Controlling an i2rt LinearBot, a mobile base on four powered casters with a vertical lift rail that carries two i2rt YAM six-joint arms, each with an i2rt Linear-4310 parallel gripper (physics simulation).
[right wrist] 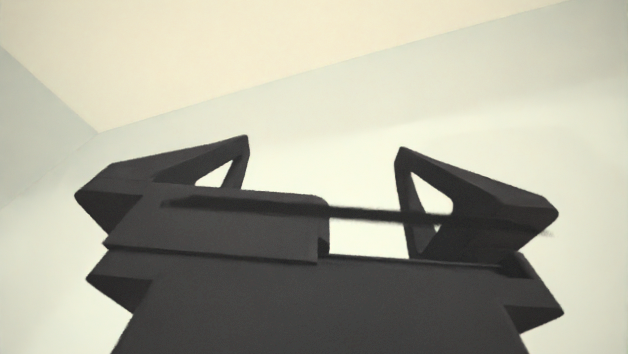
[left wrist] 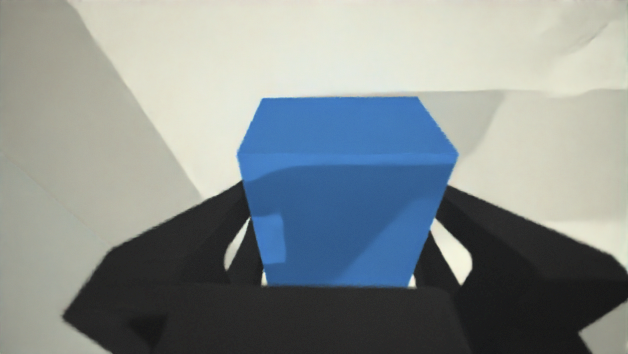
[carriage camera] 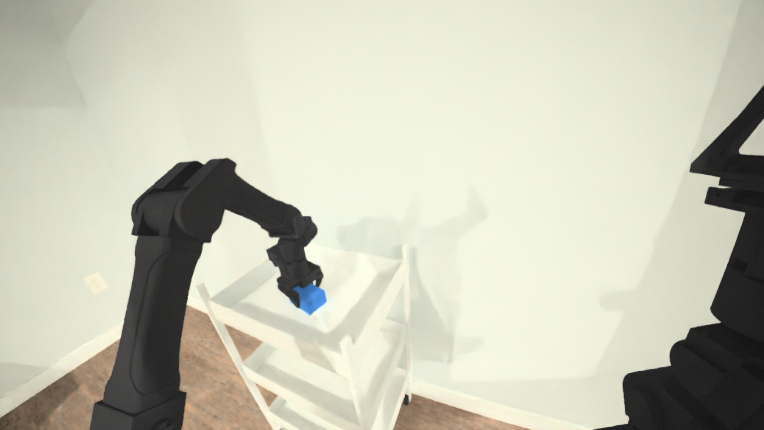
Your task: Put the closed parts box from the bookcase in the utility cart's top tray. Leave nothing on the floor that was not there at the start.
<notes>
In view: my left gripper [carriage camera: 306, 300], my right gripper [right wrist: 322, 149] and a white utility cart [carriage camera: 341, 360].
My left gripper also shows in the left wrist view [left wrist: 335, 173]. The white utility cart shows as well in the left wrist view [left wrist: 122, 122].
</notes>
